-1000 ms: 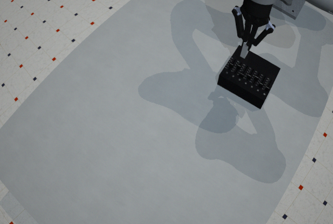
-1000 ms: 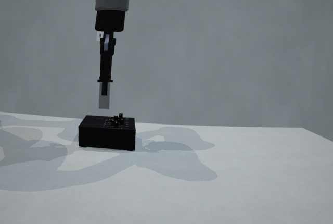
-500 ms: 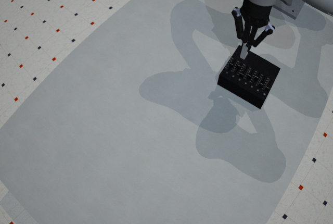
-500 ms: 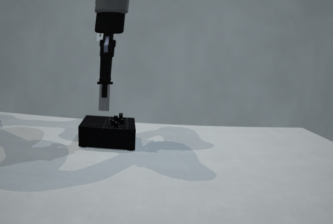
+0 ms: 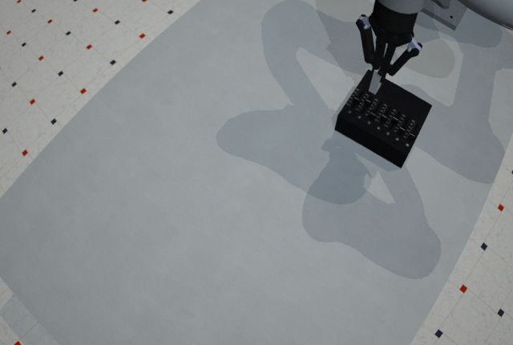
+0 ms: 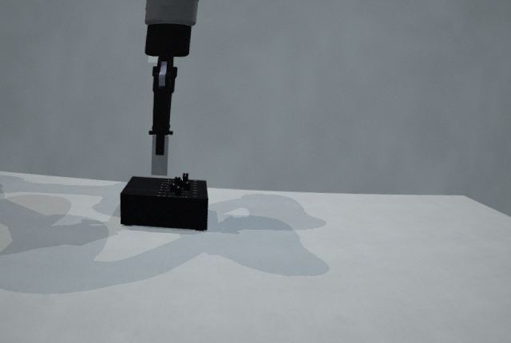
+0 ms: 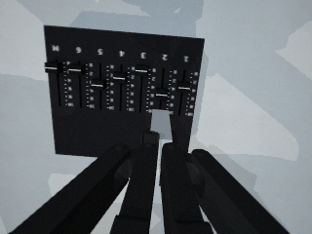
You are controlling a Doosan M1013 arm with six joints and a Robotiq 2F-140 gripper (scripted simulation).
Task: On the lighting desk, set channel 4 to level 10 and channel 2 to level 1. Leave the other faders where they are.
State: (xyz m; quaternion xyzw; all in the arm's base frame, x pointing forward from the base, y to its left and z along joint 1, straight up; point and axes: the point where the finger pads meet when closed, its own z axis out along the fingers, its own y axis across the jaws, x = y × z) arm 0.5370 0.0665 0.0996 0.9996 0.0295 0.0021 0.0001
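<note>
The channel 2 fader cap lies 5 cm below my hand and 2 cm ahead of it. The rest, counted from my hand: channel 5 fader cap: 7 cm to the left, 5 cm below, 3 cm ahead; then channel 4 fader cap: 5 cm to the left, 5 cm below, 4 cm ahead; then channel 1 fader cap: 5 cm below, 3 cm ahead, 2 cm to the right.
</note>
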